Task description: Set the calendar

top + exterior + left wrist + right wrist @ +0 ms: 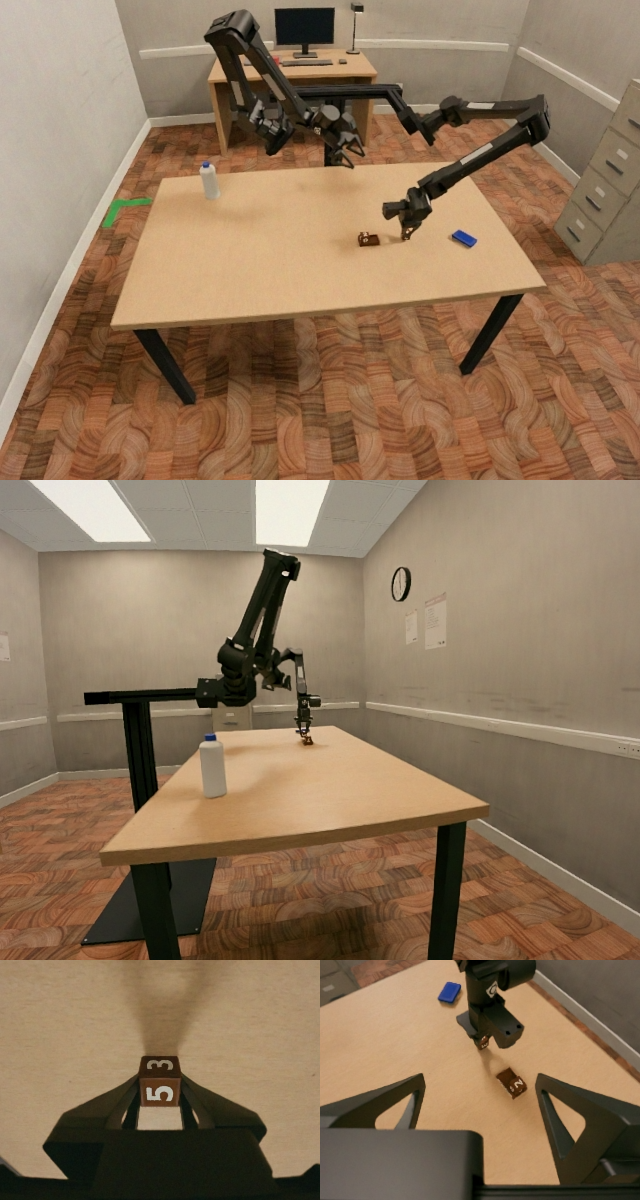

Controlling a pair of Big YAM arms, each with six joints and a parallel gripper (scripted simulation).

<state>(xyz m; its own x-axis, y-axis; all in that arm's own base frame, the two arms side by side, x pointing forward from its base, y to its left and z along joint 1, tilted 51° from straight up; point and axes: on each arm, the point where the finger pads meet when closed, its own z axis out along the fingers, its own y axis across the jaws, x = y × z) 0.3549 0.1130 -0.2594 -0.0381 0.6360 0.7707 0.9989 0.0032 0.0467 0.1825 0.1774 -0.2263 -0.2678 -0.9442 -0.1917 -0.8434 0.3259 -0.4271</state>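
Now: the brown calendar tray 10 mm behind my left hand, 140 mm to the right of it and 20 mm below it. Round my left hand: flat blue block 40 mm ahead, 240 mm to the left, 20 mm below.
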